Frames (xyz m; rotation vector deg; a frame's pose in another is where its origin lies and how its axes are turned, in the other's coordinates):
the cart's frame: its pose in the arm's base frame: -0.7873 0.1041 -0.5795 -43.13 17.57 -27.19
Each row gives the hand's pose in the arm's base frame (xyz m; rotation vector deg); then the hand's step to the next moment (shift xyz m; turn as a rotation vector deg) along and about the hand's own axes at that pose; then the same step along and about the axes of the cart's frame.
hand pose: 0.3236 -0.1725 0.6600 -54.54 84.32 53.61
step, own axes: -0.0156 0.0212 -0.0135 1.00 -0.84 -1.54
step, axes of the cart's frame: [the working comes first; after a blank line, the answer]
step, axes of the arm's base frame: -0.0233 -0.0037 0.0179 0.14 -1.80 -0.89

-0.0197 -0.0221 0.0002 1.14 -0.46 -1.60
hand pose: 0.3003 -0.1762 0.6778 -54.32 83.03 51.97
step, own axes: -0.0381 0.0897 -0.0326 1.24 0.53 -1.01
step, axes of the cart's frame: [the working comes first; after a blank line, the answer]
step, axes of the arm's base frame: -0.0933 0.0065 0.0426 -0.94 -0.81 -1.14

-0.0870 -0.0543 -0.0067 -0.27 0.02 -1.66
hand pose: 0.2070 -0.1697 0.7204 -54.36 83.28 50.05
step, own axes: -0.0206 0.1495 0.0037 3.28 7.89 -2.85
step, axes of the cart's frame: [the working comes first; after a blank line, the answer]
step, axes of the arm's base frame: -0.1348 0.0647 0.0208 -8.49 0.29 -2.99

-0.1502 -0.0144 -0.0060 -7.09 -0.24 -5.55
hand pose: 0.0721 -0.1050 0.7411 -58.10 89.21 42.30
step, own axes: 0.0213 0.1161 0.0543 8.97 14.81 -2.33
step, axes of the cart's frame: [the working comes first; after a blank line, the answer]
step, axes of the arm's base frame: -0.0809 0.0938 -0.0391 -14.75 2.53 -9.02

-0.1134 0.0630 -0.0075 -12.99 3.61 -11.11
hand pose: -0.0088 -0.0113 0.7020 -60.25 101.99 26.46
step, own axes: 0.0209 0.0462 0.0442 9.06 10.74 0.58
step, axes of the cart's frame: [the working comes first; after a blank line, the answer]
step, axes of the arm's base frame: -0.0165 0.0472 -0.0450 -9.81 2.29 -9.81

-0.0340 0.0570 -0.0109 -8.58 5.50 -9.69
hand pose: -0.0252 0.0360 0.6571 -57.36 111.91 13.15
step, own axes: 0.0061 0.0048 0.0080 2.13 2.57 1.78
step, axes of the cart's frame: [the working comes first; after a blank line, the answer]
step, axes of the arm's base frame: 0.0000 0.0038 -0.0105 -1.29 1.41 -3.26

-0.0010 0.0099 -0.0050 -1.51 2.83 -2.00
